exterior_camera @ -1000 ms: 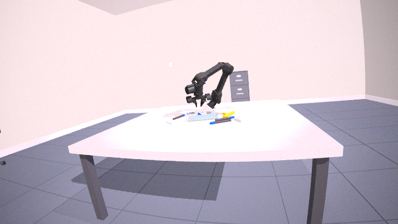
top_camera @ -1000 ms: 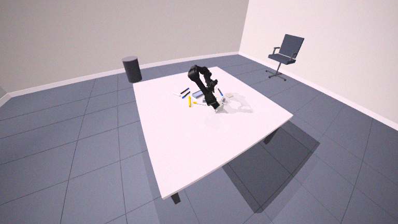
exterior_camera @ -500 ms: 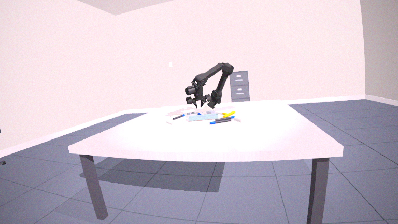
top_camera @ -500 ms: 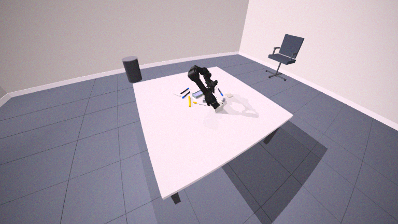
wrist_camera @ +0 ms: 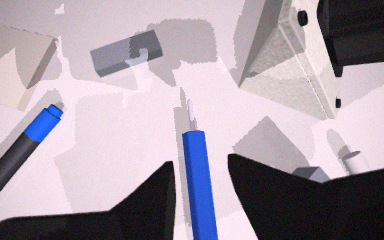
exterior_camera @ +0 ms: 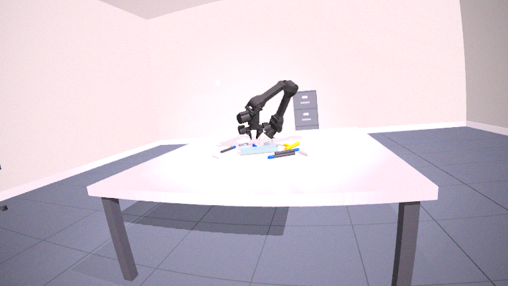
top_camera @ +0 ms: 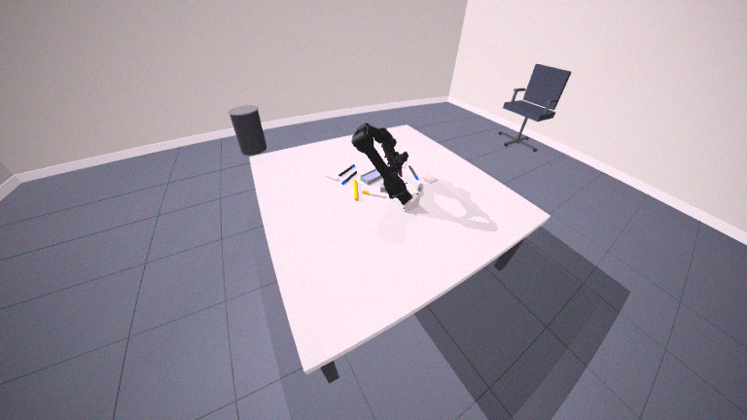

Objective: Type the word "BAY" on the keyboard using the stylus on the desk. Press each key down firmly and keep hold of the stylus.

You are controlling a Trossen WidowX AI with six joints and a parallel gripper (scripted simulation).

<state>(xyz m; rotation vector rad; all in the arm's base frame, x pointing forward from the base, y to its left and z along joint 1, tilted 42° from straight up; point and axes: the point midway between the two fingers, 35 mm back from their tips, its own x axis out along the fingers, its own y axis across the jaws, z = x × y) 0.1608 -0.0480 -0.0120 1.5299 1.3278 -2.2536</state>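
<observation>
My gripper tip is 40 mm above the blue stylus, 10 mm to the left of it and 10 mm past it. From my gripper tip the other things lie so: beige pad: 200 mm to the right, 40 mm below, 10 mm behind; then white stylus tip: 40 mm below, 40 mm behind, 20 mm to the right; then grey block: 100 mm to the right, 60 mm behind, 40 mm below.
</observation>
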